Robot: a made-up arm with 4 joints.
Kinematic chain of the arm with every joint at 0, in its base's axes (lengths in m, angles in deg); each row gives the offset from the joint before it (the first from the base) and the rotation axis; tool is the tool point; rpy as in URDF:
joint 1: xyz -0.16 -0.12 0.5 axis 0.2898 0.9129 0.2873
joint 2: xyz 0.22 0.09 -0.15 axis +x
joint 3: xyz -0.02 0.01 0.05 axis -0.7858 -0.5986 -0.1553
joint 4: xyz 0 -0.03 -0.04 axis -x
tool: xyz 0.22 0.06 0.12 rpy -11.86 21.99 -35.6
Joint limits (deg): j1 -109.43..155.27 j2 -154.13..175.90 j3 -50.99..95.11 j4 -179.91..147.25
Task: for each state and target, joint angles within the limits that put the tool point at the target. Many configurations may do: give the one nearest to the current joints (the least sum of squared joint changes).
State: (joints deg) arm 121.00 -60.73 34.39 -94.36
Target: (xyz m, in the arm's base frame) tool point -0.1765 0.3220 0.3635
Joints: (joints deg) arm 100.12 -79.10 34.93 -91.43
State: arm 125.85 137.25 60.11 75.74
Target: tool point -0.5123 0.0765 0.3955
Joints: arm 150.23 101.34 67.72 43.43
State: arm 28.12 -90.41 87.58 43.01
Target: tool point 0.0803 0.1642 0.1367
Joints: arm 32.64 -88.59 56.90 63.56
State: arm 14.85 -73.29 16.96 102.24
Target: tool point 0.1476 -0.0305 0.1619
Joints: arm 28.52 -91.35 7.67 124.25
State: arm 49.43 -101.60 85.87 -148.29
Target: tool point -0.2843 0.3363 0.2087
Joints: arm 50.72 -131.86 95.11 -134.07
